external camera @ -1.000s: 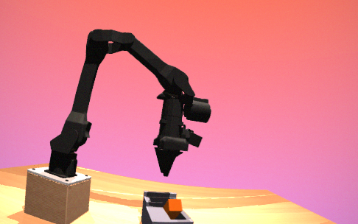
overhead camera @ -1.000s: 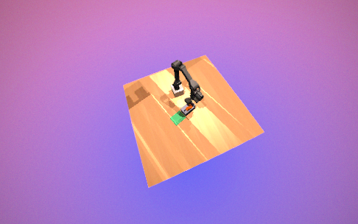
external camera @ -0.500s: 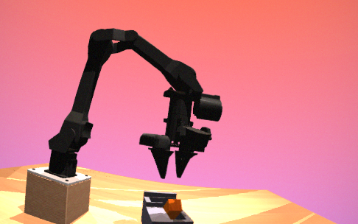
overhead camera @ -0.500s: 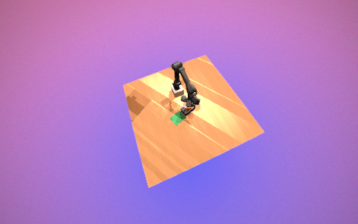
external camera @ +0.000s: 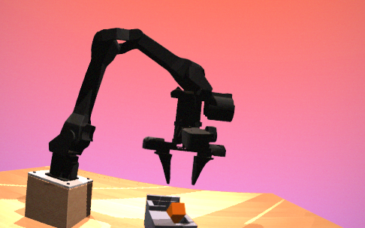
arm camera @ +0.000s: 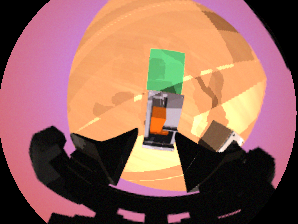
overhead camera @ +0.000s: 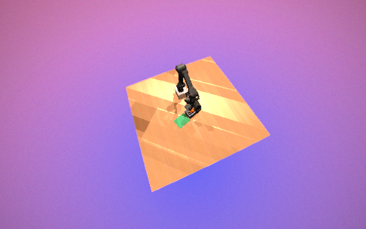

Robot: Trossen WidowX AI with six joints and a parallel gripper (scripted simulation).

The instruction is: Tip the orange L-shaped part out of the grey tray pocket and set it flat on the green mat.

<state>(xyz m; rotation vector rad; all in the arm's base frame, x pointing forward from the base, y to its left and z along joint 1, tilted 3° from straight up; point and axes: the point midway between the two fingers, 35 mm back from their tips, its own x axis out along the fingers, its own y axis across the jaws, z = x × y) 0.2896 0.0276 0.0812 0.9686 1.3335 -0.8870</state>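
Right now my gripper tip is 30 mm past the orange L-shaped part, 30 mm to the right of it and 100 mm above it. From my gripper tip the other things lie so: green mat 30 mm ahead, 140 mm to the right, 150 mm below.
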